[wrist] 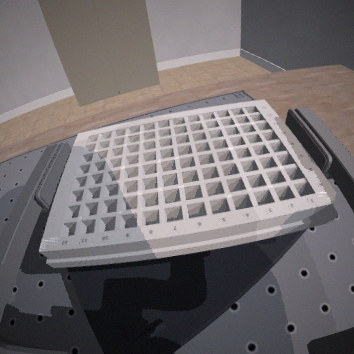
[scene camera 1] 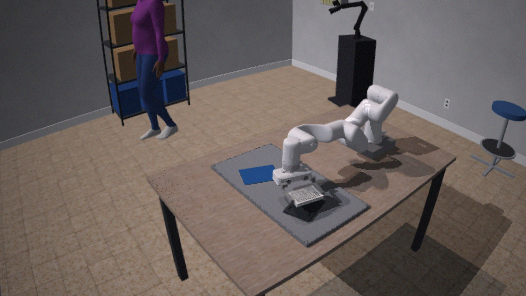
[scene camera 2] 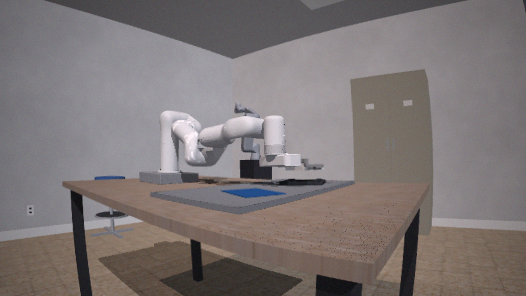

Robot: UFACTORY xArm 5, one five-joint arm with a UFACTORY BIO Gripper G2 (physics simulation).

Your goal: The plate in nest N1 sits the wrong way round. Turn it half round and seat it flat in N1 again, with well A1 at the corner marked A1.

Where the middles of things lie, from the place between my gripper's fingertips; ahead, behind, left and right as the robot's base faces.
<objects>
I see the black nest (wrist: 189, 291) 6 cm below my hand, 2 cm to the right of it and 1 cm behind it. From my hand the other things lie so: white well plate (wrist: 206, 178) (2 cm to the right).
</objects>
